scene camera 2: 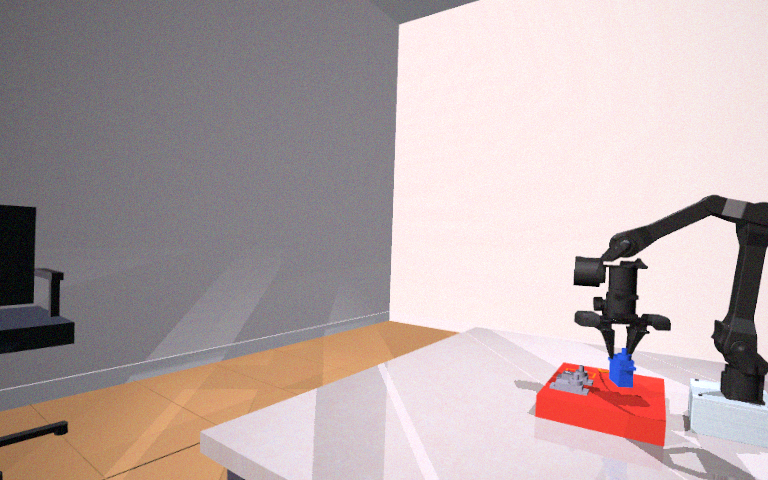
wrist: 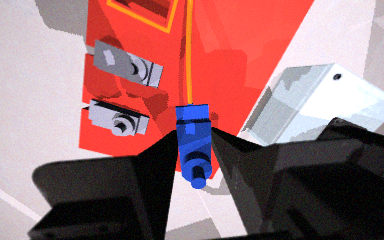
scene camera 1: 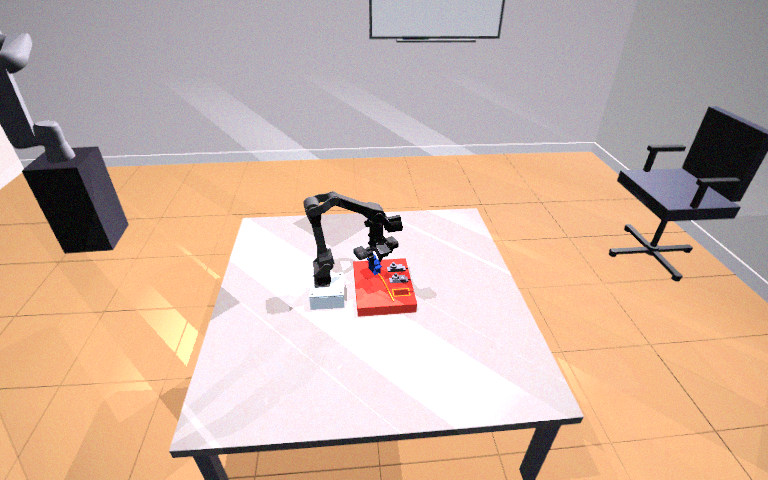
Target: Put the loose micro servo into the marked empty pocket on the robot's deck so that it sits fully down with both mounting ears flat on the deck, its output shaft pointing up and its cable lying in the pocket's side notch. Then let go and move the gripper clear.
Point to a red deck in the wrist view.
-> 232, 56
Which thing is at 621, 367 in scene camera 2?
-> A blue micro servo.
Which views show my gripper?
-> Scene camera 2, the wrist view and scene camera 1: all of them.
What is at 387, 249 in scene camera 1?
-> My gripper.
